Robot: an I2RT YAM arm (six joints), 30 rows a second.
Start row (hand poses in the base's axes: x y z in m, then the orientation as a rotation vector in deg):
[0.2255, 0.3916, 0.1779, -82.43, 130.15, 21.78]
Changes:
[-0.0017, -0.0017, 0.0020, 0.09, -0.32, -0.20]
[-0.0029, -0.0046, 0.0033, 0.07, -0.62, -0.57]
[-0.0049, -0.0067, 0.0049, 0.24, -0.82, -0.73]
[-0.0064, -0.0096, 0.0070, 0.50, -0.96, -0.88]
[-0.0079, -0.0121, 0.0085, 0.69, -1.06, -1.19]
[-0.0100, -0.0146, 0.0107, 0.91, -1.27, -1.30]
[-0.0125, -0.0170, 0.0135, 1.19, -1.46, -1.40]
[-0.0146, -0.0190, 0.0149, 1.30, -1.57, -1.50]
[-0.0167, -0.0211, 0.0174, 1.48, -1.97, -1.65]
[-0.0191, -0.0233, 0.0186, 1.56, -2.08, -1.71]
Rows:
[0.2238, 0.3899, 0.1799, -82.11, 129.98, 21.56]
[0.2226, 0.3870, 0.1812, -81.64, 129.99, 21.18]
[0.2206, 0.3849, 0.1828, -81.35, 129.84, 21.16]
[0.2191, 0.3820, 0.1849, -81.02, 129.70, 21.28]
[0.2176, 0.3795, 0.1864, -80.55, 129.72, 21.31]
[0.2155, 0.3770, 0.1886, -80.29, 129.51, 21.35]
[0.2130, 0.3746, 0.1914, -80.01, 129.28, 21.47]
[0.2109, 0.3726, 0.1928, -79.83, 129.20, 21.47]
[0.2088, 0.3705, 0.1953, -79.51, 128.88, 21.30]
[0.2064, 0.3683, 0.1965, -79.39, 128.79, 21.28]

